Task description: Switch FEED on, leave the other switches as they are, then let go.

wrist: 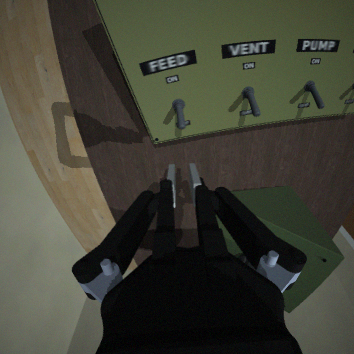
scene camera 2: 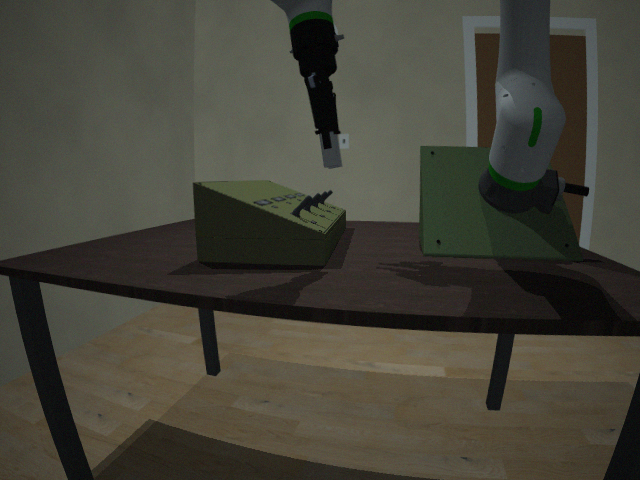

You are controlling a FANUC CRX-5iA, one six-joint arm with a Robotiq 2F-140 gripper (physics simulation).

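Places are measured from the arm's base along level axes (x ahead, y left, z up), in centimetres.
Pixels of known places: gripper, fingertip midpoint: (wrist: 181,172) (scene camera 2: 333,166); arm's base, link origin: (scene camera 2: 508,189).
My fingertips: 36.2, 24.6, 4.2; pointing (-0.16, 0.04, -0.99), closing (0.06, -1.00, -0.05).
For each thing: its top centre in the pictures, then the offset to it from my fingertips, as dx, dy, dz. Level surfaces: height alone.
- VENT lever, top centre: (wrist: 257,104) (scene camera 2: 312,192) +9.1, -11.0, -5.5
- PUMP lever, top centre: (wrist: 323,97) +12.0, -22.7, -5.5
- dark table, surface height: dz -18.3
The green switch panel (scene camera 2: 258,242) (wrist: 225,20) stands on the table. Its FEED lever (scene camera 2: 301,206) (wrist: 180,115) is at the panel's corner and leans toward the low edge, away from its ON mark. The VENT lever (wrist: 252,102) and PUMP lever (wrist: 315,95) lean the same general way; part of another lever shows at the right edge of the wrist view. My gripper (scene camera 2: 331,165) (wrist: 181,172) is shut, with a narrow empty gap between its fingertips. It hangs above the levers, touching none; in the wrist view the fingertips lie just below the FEED lever.
A second green box (scene camera 2: 454,206) (wrist: 280,210) with a sloped side stands on the dark table (scene camera 2: 382,304) (wrist: 210,160). A grey arm part (scene camera 2: 524,124) hangs in front of it. The table's curved edge and wooden floor (wrist: 30,100) show at the left of the wrist view.
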